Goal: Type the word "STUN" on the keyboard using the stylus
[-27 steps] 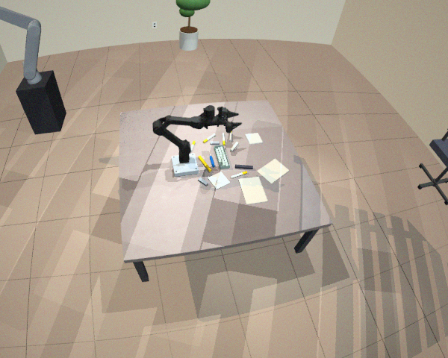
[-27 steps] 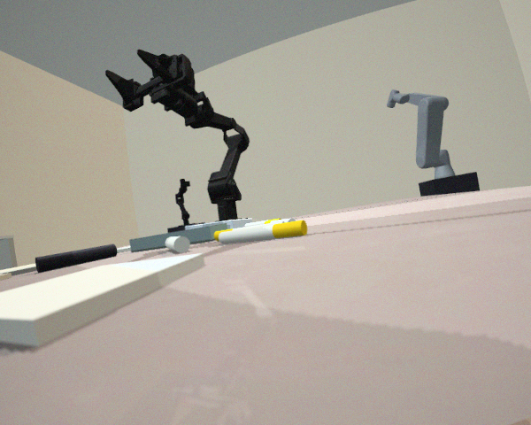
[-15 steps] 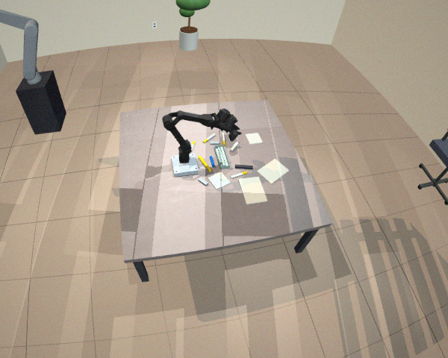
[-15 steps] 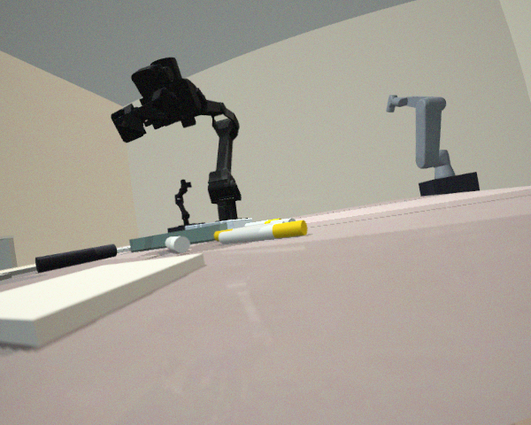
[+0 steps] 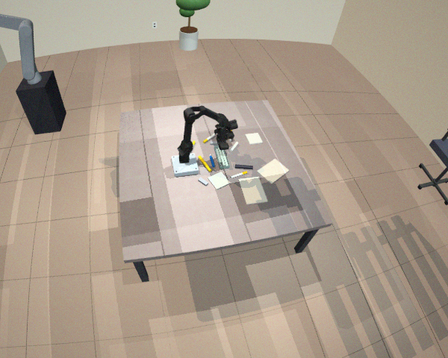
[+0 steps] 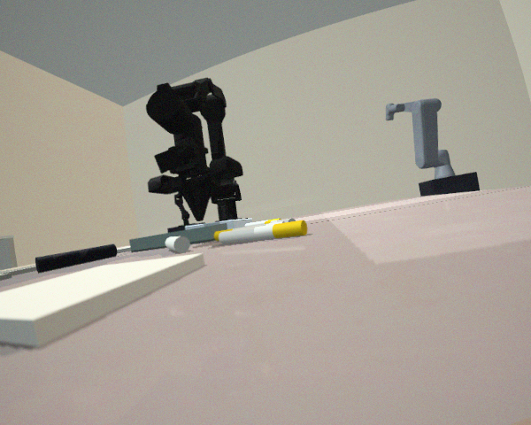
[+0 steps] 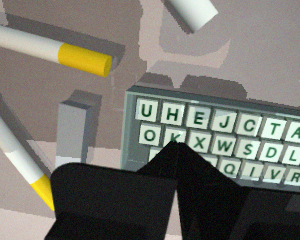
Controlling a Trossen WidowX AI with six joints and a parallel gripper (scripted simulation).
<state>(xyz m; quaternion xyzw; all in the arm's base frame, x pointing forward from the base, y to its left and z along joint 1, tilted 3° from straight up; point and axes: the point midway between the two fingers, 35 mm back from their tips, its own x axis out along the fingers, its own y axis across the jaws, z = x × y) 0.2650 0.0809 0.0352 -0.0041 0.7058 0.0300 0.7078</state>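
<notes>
Right now the stylus is 7 cm behind my gripper tip, 6 cm to the right of it and 3 cm below it. Round my gripper tip: grey block (8 cm to the left, 3 cm below, 3 cm behind); then white cylinder (11 cm ahead, 3 cm to the left, 3 cm below); then yellow marker (13 cm behind, 11 cm to the right, 3 cm below).
</notes>
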